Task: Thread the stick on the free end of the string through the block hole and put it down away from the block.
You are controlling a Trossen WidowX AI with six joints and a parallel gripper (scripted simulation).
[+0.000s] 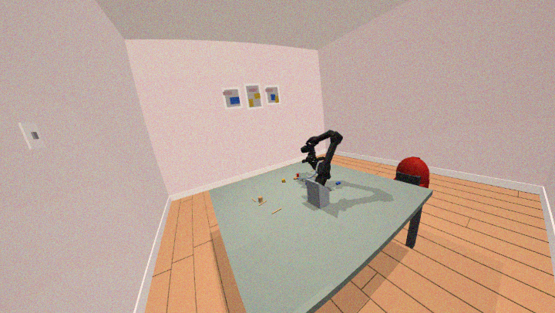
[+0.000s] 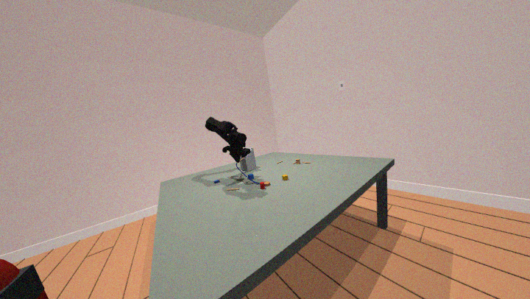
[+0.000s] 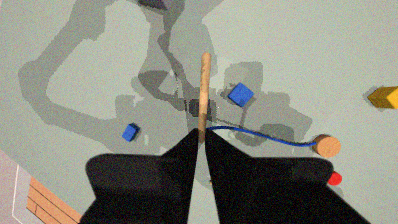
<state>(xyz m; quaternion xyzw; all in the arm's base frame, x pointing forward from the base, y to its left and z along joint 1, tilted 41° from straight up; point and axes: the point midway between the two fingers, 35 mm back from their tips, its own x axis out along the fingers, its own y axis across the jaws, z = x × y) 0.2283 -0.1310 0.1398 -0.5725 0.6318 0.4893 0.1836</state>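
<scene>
Right now the thin stick is 8 cm ahead of my gripper tip, 12 cm to the right of it and 12 cm below it. Also, from my gripper tip: blue block (15 cm behind, 12 cm to the right, 12 cm below); then round wooden button (22 cm ahead, 4 cm to the left, 12 cm below); then thin wooden stick (1 cm to the left).
</scene>
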